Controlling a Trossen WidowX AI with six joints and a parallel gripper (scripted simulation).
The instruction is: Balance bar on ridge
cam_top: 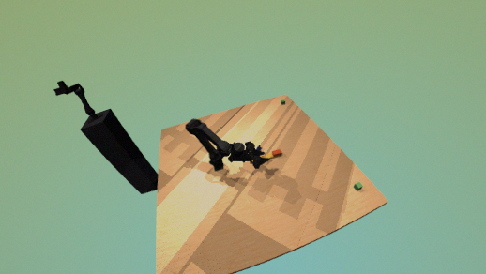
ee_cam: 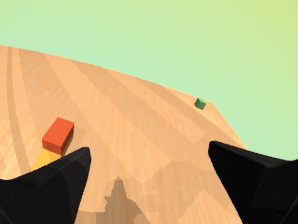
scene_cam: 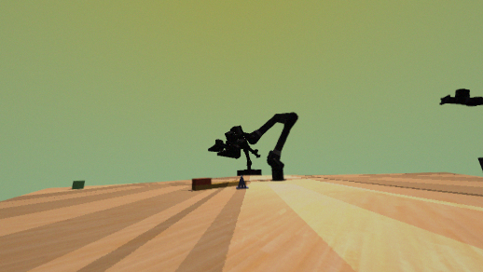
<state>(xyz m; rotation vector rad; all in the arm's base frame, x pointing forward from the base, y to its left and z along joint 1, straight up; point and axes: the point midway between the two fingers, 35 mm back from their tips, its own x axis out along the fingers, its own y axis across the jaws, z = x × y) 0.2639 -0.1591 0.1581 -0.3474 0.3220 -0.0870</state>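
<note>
The ridge is 200 mm to the left of my gripper tip, 130 mm below it and 10 mm ahead of it.
</note>
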